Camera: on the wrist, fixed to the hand. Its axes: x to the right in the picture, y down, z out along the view.
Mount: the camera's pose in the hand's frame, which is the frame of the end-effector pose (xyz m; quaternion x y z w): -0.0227 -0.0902 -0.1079 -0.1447 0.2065 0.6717 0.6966
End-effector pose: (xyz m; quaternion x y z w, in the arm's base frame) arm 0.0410 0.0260 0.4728 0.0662 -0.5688 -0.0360 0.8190
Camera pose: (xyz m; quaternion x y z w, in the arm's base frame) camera 0.1356 -0.0528 0.4011 -0.4470 -0.2664 0.4564 0.7217
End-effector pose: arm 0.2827 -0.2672 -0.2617 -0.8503 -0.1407 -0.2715 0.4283
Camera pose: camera 0.1849 -0.3007 -0.1637 -0.6927 0.6009 -0.0974 0.3867
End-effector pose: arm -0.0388 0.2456 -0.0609 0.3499 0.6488 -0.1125 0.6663
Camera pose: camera -0.1811 0.2389 -0.0590 0.6064 0.3708 0.5353 0.4564
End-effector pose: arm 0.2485 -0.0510 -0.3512 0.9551 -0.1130 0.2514 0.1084
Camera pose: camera 0.2045 0.0669 -0.2845 0.5218 -0.7343 0.4288 0.0682
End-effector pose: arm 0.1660 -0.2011 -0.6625 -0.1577 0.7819 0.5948 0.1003
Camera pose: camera 0.2234 -0.3239 -0.7063 -0.2780 -0.5852 -0.5623 0.5139
